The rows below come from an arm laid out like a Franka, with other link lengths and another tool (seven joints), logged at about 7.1 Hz.
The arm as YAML. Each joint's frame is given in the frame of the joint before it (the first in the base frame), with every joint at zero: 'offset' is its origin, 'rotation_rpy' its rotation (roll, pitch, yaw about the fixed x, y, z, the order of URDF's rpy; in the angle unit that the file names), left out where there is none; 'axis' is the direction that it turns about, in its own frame. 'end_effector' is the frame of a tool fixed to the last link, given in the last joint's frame.
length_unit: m
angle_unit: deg
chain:
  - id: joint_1
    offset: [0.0, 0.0, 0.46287]
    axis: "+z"
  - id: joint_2
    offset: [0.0, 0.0, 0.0]
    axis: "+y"
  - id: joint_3
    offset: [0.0, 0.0, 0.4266]
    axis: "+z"
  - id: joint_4
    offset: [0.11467, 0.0, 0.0]
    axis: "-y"
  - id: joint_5
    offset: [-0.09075, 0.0, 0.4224]
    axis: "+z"
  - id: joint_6
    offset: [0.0, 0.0, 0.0]
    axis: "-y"
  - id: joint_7
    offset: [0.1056, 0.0, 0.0]
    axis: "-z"
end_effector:
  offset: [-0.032, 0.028, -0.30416]
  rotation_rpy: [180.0, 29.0, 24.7]
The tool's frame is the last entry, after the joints.
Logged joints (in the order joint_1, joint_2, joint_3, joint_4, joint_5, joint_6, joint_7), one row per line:
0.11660 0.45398 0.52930 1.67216 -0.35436 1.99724 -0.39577
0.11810 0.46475 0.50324 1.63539 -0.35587 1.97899 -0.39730
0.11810 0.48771 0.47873 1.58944 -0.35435 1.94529 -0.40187
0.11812 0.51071 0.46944 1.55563 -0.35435 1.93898 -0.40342
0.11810 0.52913 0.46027 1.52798 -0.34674 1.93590 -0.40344
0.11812 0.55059 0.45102 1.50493 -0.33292 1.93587 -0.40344
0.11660 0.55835 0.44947 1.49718 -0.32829 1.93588 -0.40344
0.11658 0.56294 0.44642 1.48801 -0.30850 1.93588 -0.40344
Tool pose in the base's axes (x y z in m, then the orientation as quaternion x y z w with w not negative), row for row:
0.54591 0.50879 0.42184 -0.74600 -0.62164 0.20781 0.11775
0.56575 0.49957 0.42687 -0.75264 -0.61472 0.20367 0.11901
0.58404 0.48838 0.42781 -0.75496 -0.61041 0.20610 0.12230
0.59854 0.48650 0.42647 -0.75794 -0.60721 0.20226 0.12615
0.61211 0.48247 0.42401 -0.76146 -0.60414 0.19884 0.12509
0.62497 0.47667 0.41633 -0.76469 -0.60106 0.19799 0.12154
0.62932 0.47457 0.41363 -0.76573 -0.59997 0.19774 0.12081
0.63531 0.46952 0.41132 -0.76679 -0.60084 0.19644 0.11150
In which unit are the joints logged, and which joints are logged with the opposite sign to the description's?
The joints are logged in radians. Opposite sign: joint_4, joint_5.
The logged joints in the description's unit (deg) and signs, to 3 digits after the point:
6.681 26.011 30.327 -95.808 20.303 114.433 -22.676
6.767 26.628 28.834 -93.701 20.390 113.388 -22.764
6.767 27.944 27.429 -91.068 20.303 111.457 -23.025
6.768 29.262 26.897 -89.131 20.303 111.095 -23.114
6.767 30.317 26.372 -87.547 19.867 110.919 -23.115
6.768 31.546 25.842 -86.226 19.075 110.917 -23.115
6.681 31.991 25.753 -85.782 18.810 110.918 -23.115
6.680 32.254 25.578 -85.257 17.676 110.918 -23.115

